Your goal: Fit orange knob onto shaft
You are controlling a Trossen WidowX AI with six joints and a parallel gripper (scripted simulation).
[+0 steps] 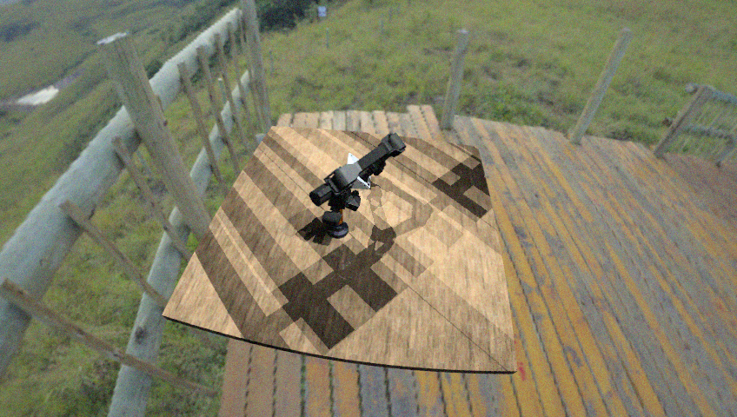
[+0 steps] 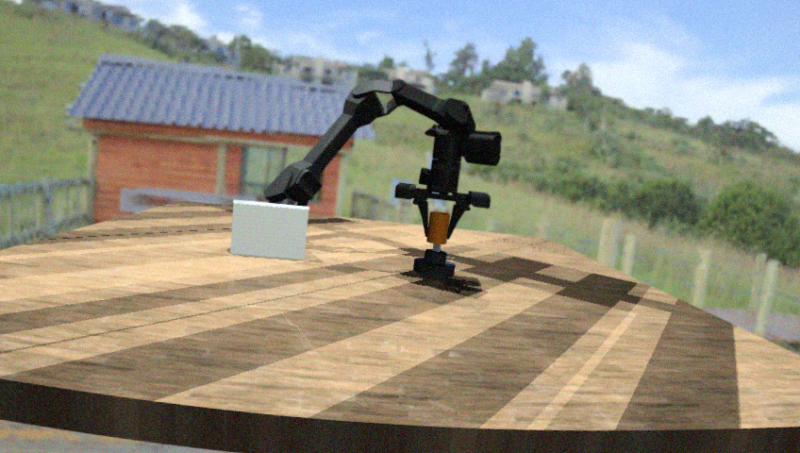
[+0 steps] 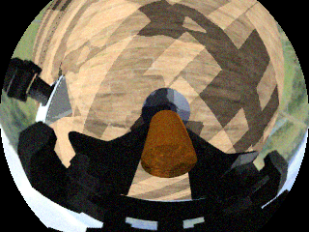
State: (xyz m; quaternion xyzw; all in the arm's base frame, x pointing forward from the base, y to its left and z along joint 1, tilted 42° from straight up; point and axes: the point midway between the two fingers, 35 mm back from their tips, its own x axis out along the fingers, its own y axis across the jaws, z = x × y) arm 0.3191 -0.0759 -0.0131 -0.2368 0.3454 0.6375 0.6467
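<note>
Now: the round pedestal 4 cm below my gripper tip. The rest, counted from my gripper tip: orange knob: 3 cm above.
</note>
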